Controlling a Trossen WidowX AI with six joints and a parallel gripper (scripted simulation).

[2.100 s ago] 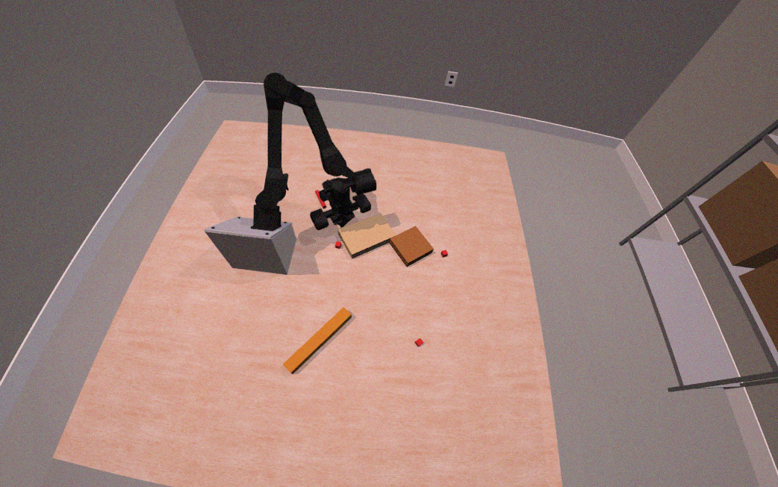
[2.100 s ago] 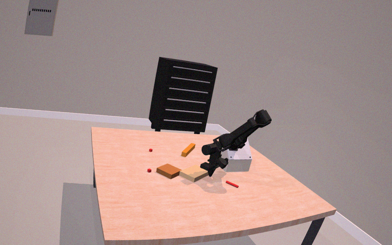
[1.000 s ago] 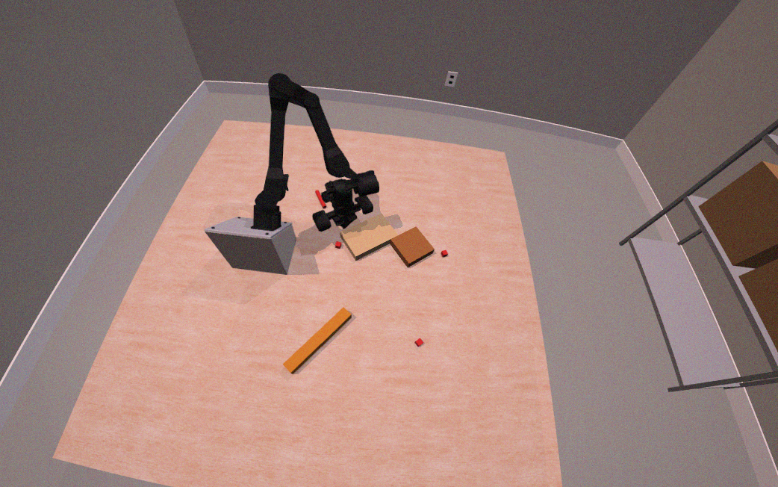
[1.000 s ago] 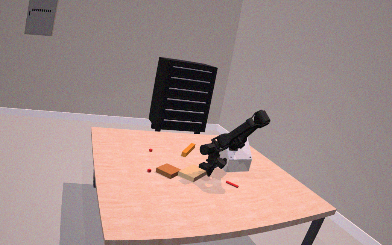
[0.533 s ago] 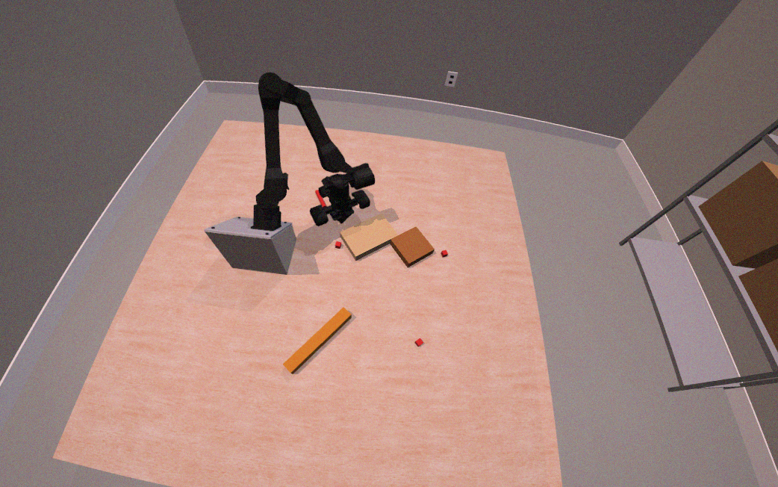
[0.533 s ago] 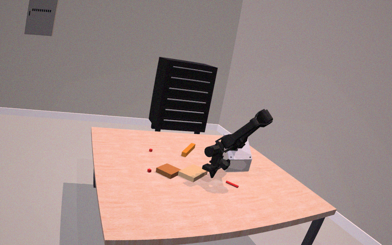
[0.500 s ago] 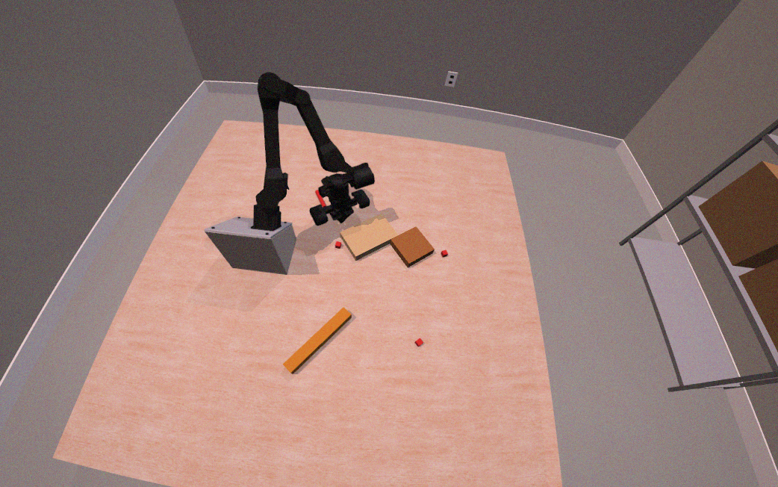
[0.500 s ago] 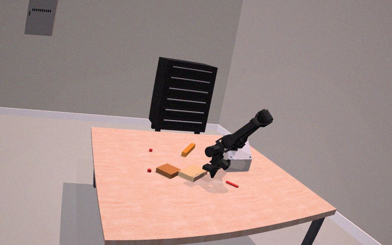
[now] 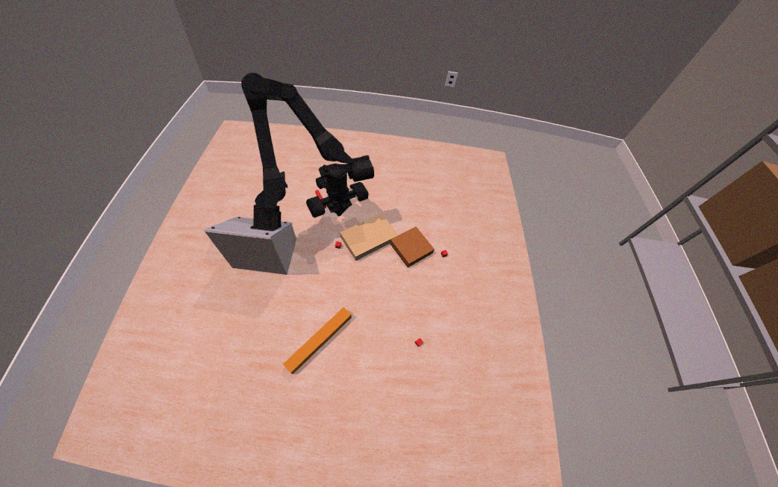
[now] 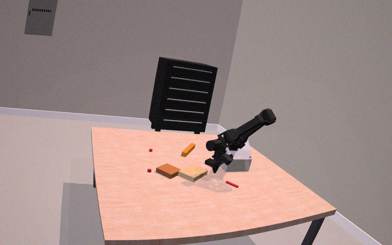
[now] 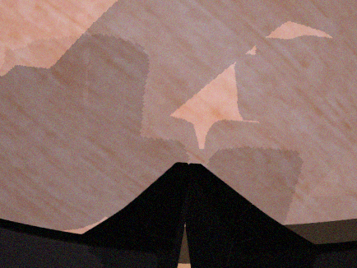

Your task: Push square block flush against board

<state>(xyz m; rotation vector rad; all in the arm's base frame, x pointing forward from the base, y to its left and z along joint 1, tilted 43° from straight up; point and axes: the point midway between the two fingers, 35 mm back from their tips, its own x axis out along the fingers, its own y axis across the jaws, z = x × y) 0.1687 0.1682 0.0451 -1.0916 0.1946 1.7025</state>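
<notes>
Now: gripper tip 11 cm short of the light tan board, 5 cm to the left of it and 3 cm above it. Also, from my gripper tip: long orange bar (1 cm ahead, 40 cm to the right, 2 cm below); red stick (8 cm behind, 9 cm to the left, 3 cm below); brown square block (25 cm ahead, 7 cm to the right, 3 cm below).
</notes>
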